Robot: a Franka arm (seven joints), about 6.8 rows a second.
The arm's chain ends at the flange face. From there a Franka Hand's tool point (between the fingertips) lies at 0.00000 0.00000 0.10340 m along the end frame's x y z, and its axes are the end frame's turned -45 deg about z.
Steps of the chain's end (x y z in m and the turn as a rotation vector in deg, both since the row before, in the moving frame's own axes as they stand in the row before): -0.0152, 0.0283, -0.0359, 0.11, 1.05, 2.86; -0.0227, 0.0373, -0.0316, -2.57, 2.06, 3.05; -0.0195, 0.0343, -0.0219, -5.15, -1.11, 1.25
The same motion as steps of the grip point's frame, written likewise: -0.0293, 0.0105, -0.0359, -0.66, 0.82, 2.86; -0.0432, 0.0162, -0.0318, -3.27, -0.36, 3.05; -0.0461, 0.0155, -0.0223, -2.86, -4.43, 1.25
